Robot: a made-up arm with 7 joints.
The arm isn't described. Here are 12 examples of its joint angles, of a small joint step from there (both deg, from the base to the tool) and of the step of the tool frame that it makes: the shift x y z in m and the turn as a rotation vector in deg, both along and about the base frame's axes.
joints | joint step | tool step
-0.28 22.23 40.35 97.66 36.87 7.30 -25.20 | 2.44 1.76 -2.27 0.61 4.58 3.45 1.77 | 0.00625 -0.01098 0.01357 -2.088 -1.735 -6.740
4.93 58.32 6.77 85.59 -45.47 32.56 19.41 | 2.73 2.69 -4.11 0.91 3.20 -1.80 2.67 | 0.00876 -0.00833 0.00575 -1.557 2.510 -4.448
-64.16 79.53 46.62 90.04 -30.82 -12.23 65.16 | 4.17 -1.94 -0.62 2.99 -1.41 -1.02 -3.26 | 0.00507 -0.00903 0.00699 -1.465 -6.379 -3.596
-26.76 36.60 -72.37 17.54 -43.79 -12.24 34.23 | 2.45 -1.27 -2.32 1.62 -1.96 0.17 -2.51 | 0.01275 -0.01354 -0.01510 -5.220 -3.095 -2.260
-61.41 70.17 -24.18 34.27 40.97 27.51 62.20 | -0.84 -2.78 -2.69 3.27 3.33 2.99 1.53 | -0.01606 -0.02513 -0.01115 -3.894 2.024 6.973
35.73 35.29 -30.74 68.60 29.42 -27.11 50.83 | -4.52 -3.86 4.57 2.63 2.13 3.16 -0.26 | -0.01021 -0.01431 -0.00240 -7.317 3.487 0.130
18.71 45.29 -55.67 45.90 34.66 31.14 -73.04 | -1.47 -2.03 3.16 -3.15 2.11 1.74 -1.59 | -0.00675 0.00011 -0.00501 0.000 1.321 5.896
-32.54 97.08 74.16 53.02 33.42 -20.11 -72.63 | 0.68 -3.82 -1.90 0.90 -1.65 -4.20 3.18 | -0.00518 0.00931 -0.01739 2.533 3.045 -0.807
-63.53 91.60 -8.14 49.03 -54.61 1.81 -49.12 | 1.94 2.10 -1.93 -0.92 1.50 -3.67 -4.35 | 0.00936 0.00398 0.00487 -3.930 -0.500 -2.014
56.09 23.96 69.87 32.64 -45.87 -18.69 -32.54 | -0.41 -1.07 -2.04 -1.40 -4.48 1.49 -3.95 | 0.00626 -0.01160 -0.01079 1.355 5.530 0.336
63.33 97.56 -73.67 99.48 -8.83 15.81 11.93 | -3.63 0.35 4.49 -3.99 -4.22 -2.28 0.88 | -0.00131 0.02010 0.00775 4.979 0.356 1.253
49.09 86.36 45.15 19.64 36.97 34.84 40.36 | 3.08 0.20 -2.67 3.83 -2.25 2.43 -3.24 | 0.00002 -0.00565 0.01508 0.583 3.264 2.104
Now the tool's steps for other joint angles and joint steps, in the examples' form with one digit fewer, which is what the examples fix.
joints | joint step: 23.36 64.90 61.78 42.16 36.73 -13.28 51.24 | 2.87 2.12 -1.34 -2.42 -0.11 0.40 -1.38
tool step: -0.0009 0.0043 0.0068 -1.39 -1.41 1.24
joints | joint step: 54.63 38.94 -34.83 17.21 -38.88 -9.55 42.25 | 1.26 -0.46 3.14 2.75 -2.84 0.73 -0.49
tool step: 0.0131 -0.0064 0.0159 0.80 -4.11 -1.08
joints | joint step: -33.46 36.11 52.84 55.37 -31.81 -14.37 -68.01 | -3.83 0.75 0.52 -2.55 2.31 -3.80 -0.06
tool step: -0.0204 0.0032 -0.0011 -1.18 1.33 -0.89
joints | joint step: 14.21 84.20 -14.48 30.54 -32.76 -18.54 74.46 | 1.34 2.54 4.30 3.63 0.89 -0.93 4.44
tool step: 0.0137 -0.0035 0.0284 -0.60 -3.11 -1.52
